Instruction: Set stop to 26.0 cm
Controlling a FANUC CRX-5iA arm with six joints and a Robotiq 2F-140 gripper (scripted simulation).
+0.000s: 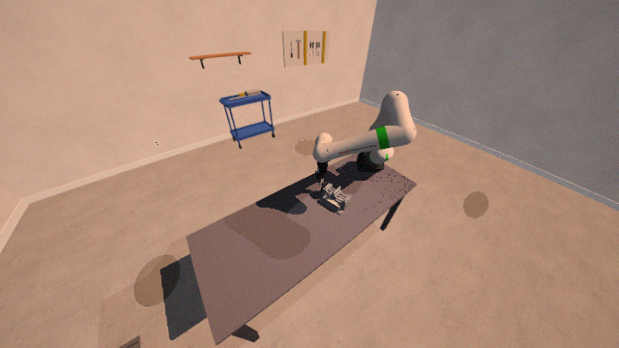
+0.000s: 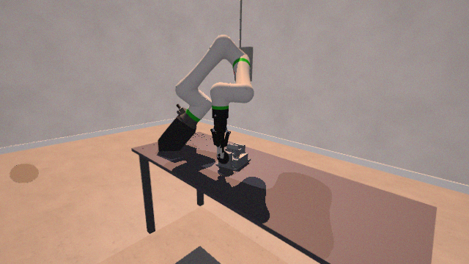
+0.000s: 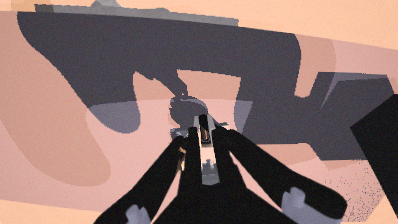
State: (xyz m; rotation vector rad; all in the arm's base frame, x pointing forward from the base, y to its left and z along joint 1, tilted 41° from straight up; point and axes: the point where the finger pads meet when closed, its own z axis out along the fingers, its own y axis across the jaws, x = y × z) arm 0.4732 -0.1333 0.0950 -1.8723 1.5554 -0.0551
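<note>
Now: hand 40 mm past the grey stop fixture, 140 mm to the right of it and 30 mm above it. From my hand the other things lie so: handwheel 10 mm behind, 20 mm to the left, 20 mm below.
</note>
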